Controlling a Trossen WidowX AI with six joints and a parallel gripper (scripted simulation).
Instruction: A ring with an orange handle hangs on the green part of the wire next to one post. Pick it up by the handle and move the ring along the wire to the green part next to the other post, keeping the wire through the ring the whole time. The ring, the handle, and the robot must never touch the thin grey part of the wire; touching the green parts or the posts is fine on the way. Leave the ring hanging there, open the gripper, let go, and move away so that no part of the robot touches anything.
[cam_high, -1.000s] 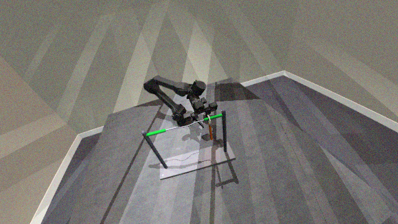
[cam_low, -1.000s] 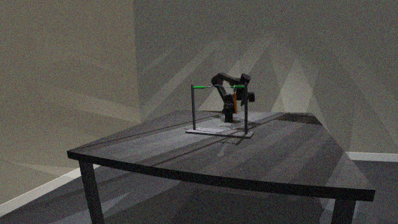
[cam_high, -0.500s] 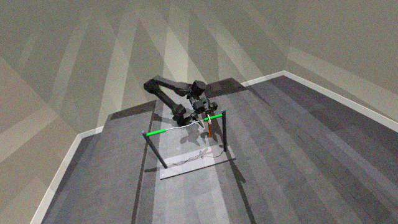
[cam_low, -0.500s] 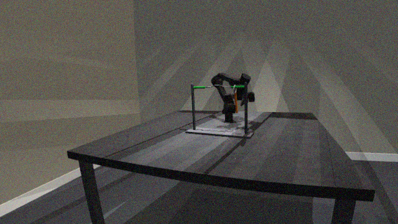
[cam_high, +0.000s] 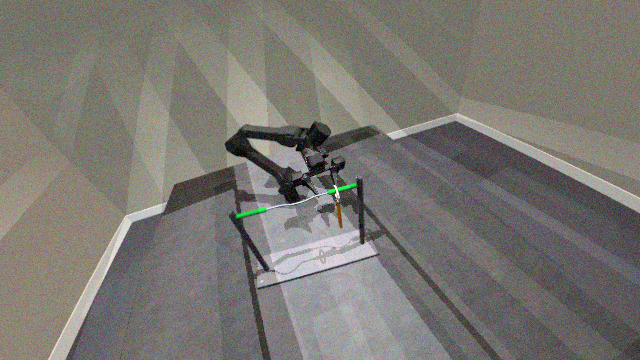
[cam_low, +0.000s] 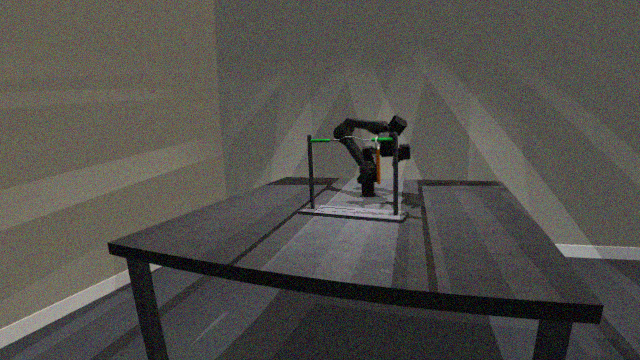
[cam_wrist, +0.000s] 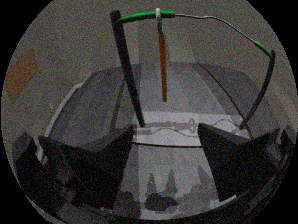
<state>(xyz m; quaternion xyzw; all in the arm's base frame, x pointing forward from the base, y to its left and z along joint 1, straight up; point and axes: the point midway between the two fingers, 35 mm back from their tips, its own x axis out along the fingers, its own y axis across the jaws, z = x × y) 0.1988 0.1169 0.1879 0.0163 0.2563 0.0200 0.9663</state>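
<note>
Right now my gripper tip is 10 cm short of the ring with orange handle and 5 cm below it.
</note>
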